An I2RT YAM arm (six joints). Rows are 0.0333 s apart.
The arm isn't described. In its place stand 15 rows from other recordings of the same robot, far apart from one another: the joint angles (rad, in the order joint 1, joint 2, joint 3, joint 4, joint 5, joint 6), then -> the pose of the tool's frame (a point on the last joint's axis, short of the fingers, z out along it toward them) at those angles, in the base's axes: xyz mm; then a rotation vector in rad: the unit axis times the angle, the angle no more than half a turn.
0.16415, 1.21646, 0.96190, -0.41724, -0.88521, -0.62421 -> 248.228 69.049 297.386 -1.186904 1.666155 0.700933
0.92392, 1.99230, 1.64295, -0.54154, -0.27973, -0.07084 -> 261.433 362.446 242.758 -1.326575 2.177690 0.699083
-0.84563, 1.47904, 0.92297, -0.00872, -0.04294, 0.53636 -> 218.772 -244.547 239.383 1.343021 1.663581 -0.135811
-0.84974, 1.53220, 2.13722, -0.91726, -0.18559, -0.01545 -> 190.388 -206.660 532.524 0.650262 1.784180 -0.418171
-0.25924, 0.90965, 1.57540, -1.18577, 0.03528, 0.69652 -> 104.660 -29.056 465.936 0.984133 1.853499 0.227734
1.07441, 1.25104, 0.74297, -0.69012, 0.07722, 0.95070 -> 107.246 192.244 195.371 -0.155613 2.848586 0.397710
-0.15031, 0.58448, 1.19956, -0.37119, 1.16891, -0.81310 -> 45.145 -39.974 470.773 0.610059 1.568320 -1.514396
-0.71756, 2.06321, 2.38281, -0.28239, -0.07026, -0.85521 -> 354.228 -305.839 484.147 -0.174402 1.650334 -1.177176
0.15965, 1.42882, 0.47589, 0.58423, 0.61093, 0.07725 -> 269.522 22.715 172.721 0.323502 1.865121 -0.429428
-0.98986, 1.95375, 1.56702, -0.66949, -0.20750, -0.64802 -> 237.589 -348.535 226.801 0.375517 2.598306 -0.317732
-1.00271, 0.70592, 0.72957, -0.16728, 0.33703, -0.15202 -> 81.052 -148.867 335.143 0.998042 1.551659 -1.122713
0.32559, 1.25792, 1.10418, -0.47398, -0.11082, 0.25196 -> 262.674 92.836 322.219 -0.145028 2.224957 0.442145
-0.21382, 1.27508, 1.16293, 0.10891, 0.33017, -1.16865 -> 291.613 -75.131 397.897 -0.535959 1.656865 -1.312085
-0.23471, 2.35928, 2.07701, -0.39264, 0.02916, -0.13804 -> 529.647 -127.715 220.513 0.124774 2.252322 -0.233169
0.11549, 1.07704, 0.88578, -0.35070, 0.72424, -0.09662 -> 234.222 3.426 306.377 0.214220 2.035369 -0.747421
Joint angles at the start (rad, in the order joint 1, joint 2, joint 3, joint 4, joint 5, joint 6): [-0.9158 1.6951 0.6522 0.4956 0.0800 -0.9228]
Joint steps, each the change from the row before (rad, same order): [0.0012 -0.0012 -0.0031 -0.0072 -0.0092 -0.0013]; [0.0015 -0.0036 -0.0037 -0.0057 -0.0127 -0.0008]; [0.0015 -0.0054 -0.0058 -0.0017 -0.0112 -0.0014]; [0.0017 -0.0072 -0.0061 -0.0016 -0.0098 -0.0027]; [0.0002 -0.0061 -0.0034 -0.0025 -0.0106 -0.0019]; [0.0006 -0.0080 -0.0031 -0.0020 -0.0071 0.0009]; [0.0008 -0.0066 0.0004 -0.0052 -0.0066 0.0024]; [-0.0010 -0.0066 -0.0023 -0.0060 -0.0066 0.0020]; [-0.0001 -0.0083 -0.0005 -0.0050 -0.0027 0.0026]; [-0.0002 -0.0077 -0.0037 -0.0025 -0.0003 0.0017]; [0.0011 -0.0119 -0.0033 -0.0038 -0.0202 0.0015]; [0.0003 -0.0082 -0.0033 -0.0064 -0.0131 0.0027]
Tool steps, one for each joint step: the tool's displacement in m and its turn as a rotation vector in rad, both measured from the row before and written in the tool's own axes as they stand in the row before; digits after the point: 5 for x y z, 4 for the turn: [0.00042 0.00168 -0.00044 -0.0134 -0.0027 -0.0026]; [-0.00005 0.00137 -0.00090 -0.0130 -0.0077 -0.0020]; [-0.00007 0.00123 -0.00134 -0.0091 -0.0087 -0.0023]; [-0.00027 0.00098 -0.00167 -0.0071 -0.0087 -0.0036]; [-0.00030 0.00026 -0.00129 -0.0063 -0.0088 -0.0020]; [-0.00066 -0.00022 -0.00160 -0.0022 -0.0078 0.0006]; [-0.00104 -0.00062 -0.00115 -0.0029 -0.0069 0.0020]; [0.00003 -0.00011 -0.00130 -0.0048 -0.0036 0.0025]; [-0.00077 -0.00093 -0.00151 0.0007 -0.0038 0.0027]; [-0.00007 -0.00019 -0.00158 0.0011 -0.0010 0.0018]; [-0.00153 -0.00027 -0.00231 -0.0090 -0.0197 0.0009]; [-0.00046 0.00036 -0.00164 -0.0093 -0.0097 0.0026]
